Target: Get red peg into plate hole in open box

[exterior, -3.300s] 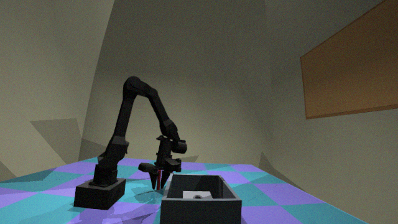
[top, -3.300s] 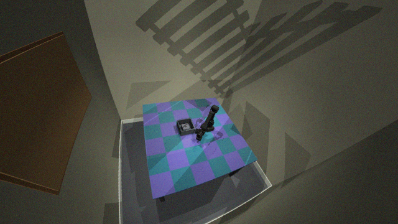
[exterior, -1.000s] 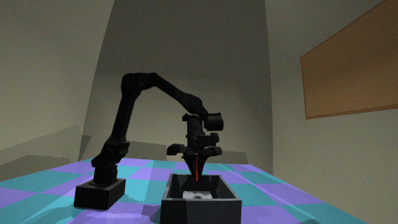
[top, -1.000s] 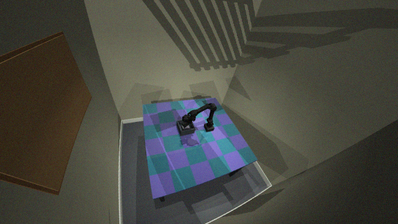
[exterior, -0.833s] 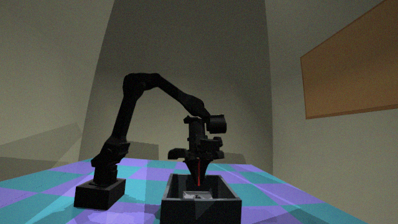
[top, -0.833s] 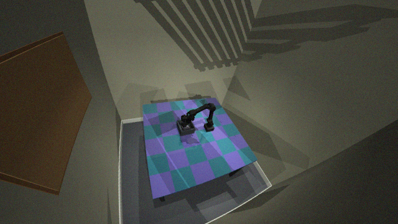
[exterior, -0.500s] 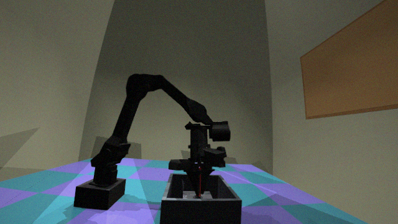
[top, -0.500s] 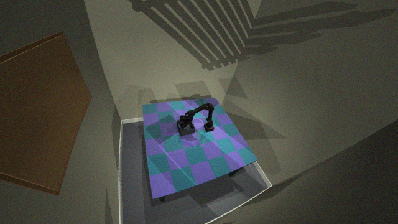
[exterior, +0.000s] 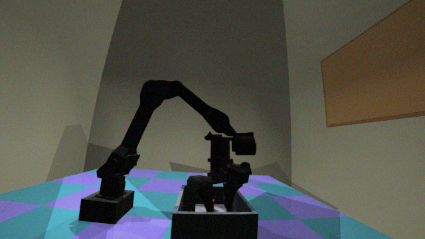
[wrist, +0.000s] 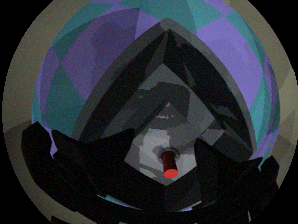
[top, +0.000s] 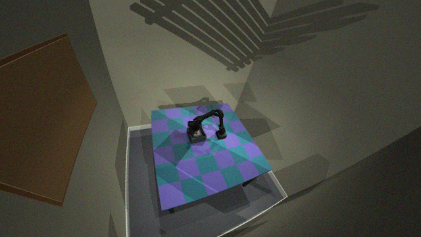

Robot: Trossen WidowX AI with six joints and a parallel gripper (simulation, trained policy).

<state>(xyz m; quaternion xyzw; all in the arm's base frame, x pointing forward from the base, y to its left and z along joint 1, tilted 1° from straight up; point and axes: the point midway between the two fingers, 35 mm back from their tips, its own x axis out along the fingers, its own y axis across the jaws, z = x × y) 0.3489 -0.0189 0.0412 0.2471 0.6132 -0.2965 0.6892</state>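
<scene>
My gripper tip is 3 cm past the red peg, 1 cm to the right of it and 1 cm above it. Also, from my gripper tip: light grey plate (2 cm behind, 1 cm to the left, 2 cm below); then dark box (2 cm behind, 1 cm to the left, 3 cm below).
</scene>
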